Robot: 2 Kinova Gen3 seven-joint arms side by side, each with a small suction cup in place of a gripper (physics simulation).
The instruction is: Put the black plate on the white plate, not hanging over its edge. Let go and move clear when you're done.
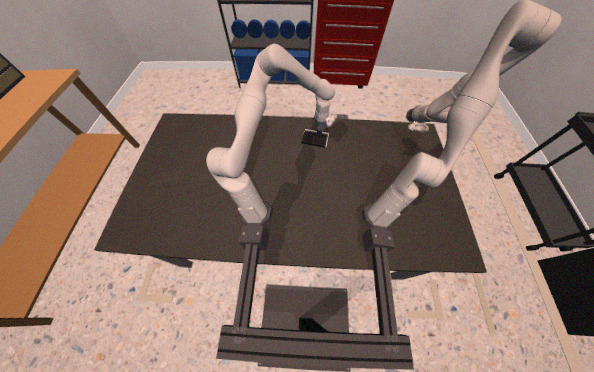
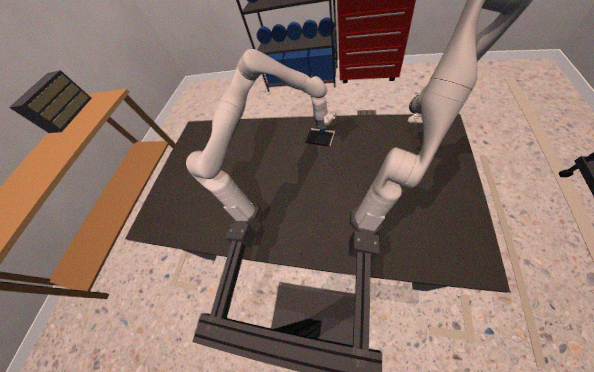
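Pixels of known places: left hand, its tool point: (image 1: 319,131) (image 2: 322,130); left arm's base, origin of its link: (image 1: 256,213) (image 2: 245,211); right arm's base, origin of its link: (image 1: 377,216) (image 2: 366,218).
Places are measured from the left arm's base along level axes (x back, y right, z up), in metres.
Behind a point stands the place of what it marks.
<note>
The black plate (image 1: 314,139) @(y 0.210, x -0.557, z -0.139 m) (image 2: 318,138) @(y 0.209, x -0.557, z -0.139 m) lies flat, a dark rectangle near the far edge of the dark mat. The white plate (image 1: 327,140) @(y 0.288, x -0.568, z -0.150 m) (image 2: 333,138) @(y 0.288, x -0.572, z -0.151 m) is under it and shows as a thin pale rim along the far and right sides. I see no clear overhang, but the near and left edges are hard to tell. My left gripper (image 1: 320,131) (image 2: 322,130) is open, its blue tip close above the far part of the black plate and partly hiding it. My right gripper (image 1: 410,115) @(y 0.666, x -0.557, z 0.096 m) (image 2: 414,104) @(y 0.666, x -0.557, z 0.096 m) is open and empty, held up near the mat's far right corner, away from the plates.
The dark mat (image 1: 200,200) @(y -0.341, x -0.095, z -0.156 m) (image 2: 200,220) @(y -0.333, x 0.033, z -0.156 m) lies under both arms. A small grey item (image 1: 341,117) (image 2: 366,113) shows at its far edge. Beyond stand a shelf rack and a red drawer cabinet (image 1: 345,50) (image 2: 370,42). A wooden bench (image 1: 65,200) (image 2: 115,200) stands at the left.
</note>
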